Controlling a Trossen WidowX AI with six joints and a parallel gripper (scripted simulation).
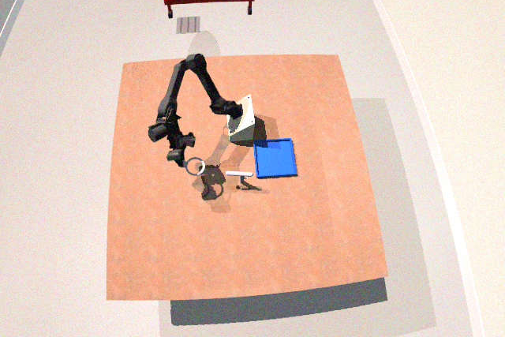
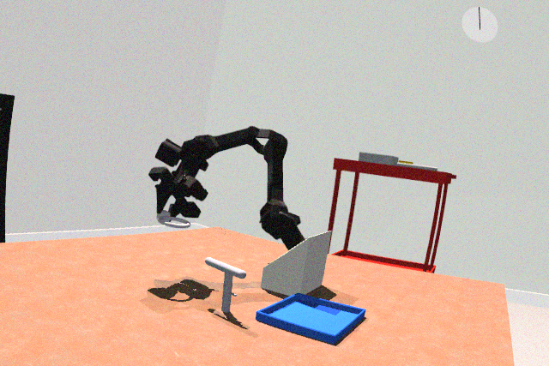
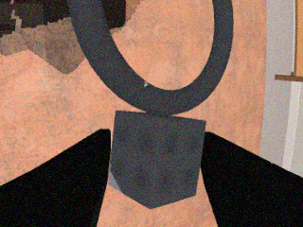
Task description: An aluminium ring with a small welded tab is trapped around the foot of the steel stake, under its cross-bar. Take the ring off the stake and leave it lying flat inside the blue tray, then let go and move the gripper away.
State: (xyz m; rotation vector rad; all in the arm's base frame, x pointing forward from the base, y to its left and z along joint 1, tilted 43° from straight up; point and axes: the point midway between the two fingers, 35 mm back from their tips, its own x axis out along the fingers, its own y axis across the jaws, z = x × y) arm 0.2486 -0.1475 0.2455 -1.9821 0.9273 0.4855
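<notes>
Now: the blue tray 430 mm to the left of my gripper tip, 160 mm below it and 50 mm behind it. Round my gripper tip: ring 40 mm to the left, 10 mm ahead.
</notes>
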